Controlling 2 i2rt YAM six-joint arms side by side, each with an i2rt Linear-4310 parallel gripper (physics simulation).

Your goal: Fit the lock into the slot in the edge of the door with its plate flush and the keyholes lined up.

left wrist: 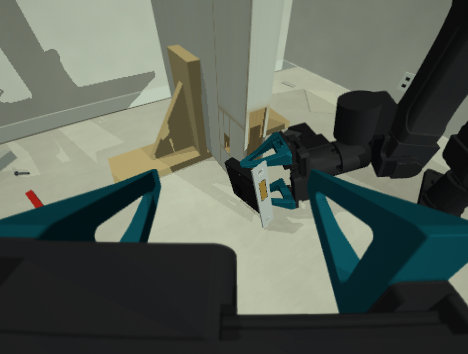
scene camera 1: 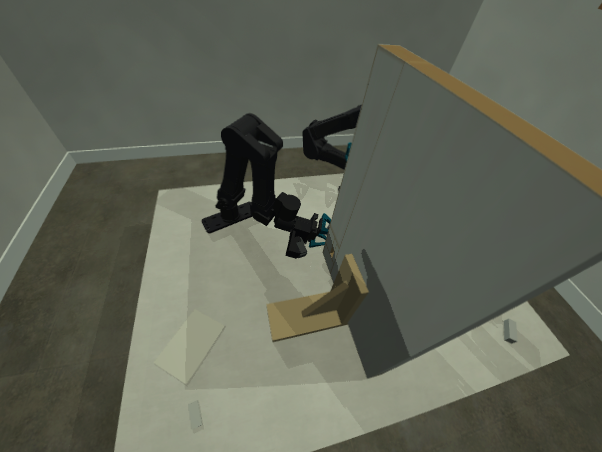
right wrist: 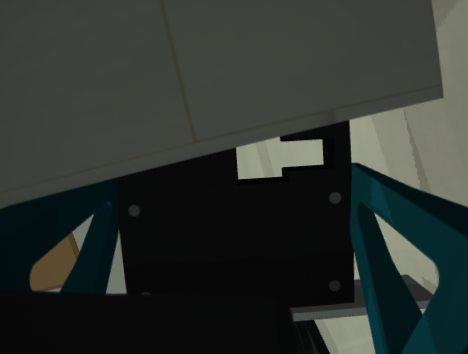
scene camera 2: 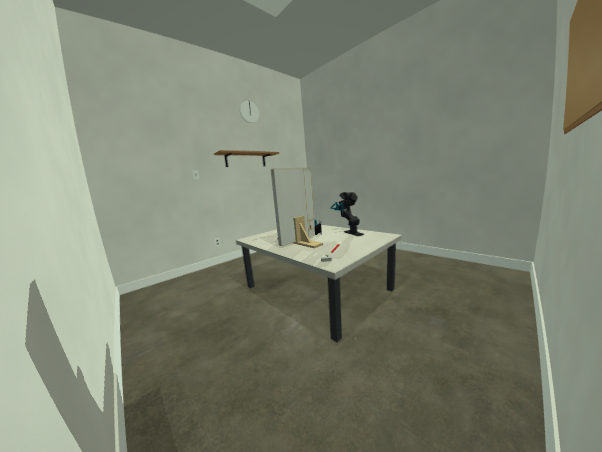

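Observation:
The lock (left wrist: pixel 241 183) (right wrist: pixel 225 230) has a black body with a cutout and a light metal plate (left wrist: pixel 262 195) with a brass-coloured latch. My right gripper (left wrist: pixel 245 183) (right wrist: pixel 234 178) is shut on the lock body. In the left wrist view the lock is upright beside the lower end of the door (scene camera 1: pixel 450 200) (scene camera 2: pixel 290 200) (left wrist: pixel 232 60) (right wrist: pixel 250 75), below and in front of the slot (left wrist: pixel 256 137) in its edge. In the right wrist view the door hides the body's top and part of the cutout. My left gripper (scene camera 2: pixel 335 206) (left wrist: pixel 233 177) is open and empty, away from the lock.
Wooden brackets (scene camera 1: pixel 295 315) (scene camera 2: pixel 299 230) (left wrist: pixel 192 100) support the door at its foot. A red bar (scene camera 2: pixel 335 248) (left wrist: pixel 34 199) and small blocks (scene camera 1: pixel 509 331) (scene camera 1: pixel 195 416) lie on the table, with a pale flat sheet (scene camera 1: pixel 190 345).

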